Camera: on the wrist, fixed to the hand. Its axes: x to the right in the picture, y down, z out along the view.
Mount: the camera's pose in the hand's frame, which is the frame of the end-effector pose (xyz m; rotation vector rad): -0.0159 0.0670 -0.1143 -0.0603 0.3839 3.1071
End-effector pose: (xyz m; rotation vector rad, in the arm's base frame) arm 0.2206 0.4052 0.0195 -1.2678 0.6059 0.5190
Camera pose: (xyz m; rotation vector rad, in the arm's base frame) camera 0.1494 0.3085 -0.0387 -0.6109 -1.7699 -1.7809
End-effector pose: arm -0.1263 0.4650 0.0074 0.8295 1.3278 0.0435
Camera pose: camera -0.2013 0.5635 0.0571 -1.7308 0.8400 -2.2726
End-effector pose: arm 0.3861 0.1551 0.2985 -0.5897 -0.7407 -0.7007
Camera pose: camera 0.4728 0.1235 0.2021 -0.8302 0.9814 2.0082
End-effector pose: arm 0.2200 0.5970 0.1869 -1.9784 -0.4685 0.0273
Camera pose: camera 0.2520 0.4679 0.1762 0.6601 -2.7771 -1.3096
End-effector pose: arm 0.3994 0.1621 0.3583 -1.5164 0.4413 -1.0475
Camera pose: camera 0.3178 0.0905 0.2807 0.5736 1.8255 1.2596
